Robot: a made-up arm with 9 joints. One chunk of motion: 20 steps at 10 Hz.
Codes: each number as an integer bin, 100 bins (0 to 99) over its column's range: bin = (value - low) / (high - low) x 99, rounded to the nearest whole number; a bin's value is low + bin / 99 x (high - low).
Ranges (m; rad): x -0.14..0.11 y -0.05..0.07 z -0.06..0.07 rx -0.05..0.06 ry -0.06..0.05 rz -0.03..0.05
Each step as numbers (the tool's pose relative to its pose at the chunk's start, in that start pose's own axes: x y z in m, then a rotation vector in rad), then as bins.
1 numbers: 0.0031 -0.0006 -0.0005 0.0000 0.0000 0.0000
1 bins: 57 41 45 45 54 37
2 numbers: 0.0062 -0.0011 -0.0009 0.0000 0.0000 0.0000
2 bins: 58 40 45 45 54 37
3 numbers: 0.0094 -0.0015 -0.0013 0.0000 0.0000 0.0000
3 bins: 59 40 45 45 54 37
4 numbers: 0.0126 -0.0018 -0.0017 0.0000 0.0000 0.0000
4 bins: 60 40 44 45 54 37
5 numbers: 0.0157 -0.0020 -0.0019 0.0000 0.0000 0.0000
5 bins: 62 40 44 45 54 37
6 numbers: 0.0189 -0.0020 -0.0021 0.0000 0.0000 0.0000
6 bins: 63 40 44 45 54 37
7 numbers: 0.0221 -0.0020 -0.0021 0.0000 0.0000 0.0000
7 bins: 64 40 44 45 54 37
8 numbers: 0.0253 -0.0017 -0.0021 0.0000 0.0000 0.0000
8 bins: 65 40 44 45 54 37
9 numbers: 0.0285 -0.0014 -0.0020 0.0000 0.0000 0.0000
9 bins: 67 40 44 45 54 37
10 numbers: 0.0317 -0.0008 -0.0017 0.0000 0.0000 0.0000
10 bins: 68 41 44 45 54 37
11 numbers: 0.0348 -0.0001 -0.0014 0.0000 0.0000 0.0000
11 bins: 69 41 45 45 54 37
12 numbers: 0.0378 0.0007 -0.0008 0.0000 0.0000 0.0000
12 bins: 70 42 45 45 54 37
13 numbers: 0.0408 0.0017 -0.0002 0.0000 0.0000 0.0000
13 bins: 72 43 46 45 54 37
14 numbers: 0.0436 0.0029 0.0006 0.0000 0.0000 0.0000
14 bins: 73 44 46 45 54 37
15 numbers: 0.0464 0.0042 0.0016 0.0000 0.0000 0.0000
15 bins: 74 45 47 45 54 37
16 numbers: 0.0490 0.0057 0.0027 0.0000 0.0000 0.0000
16 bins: 75 46 48 45 54 37
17 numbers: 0.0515 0.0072 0.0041 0.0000 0.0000 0.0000
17 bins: 76 47 49 45 54 37
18 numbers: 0.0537 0.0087 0.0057 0.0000 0.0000 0.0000
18 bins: 77 48 50 45 54 37
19 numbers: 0.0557 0.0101 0.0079 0.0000 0.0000 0.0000
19 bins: 77 50 52 45 54 37
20 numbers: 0.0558 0.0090 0.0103 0.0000 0.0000 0.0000
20 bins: 78 49 54 45 54 37
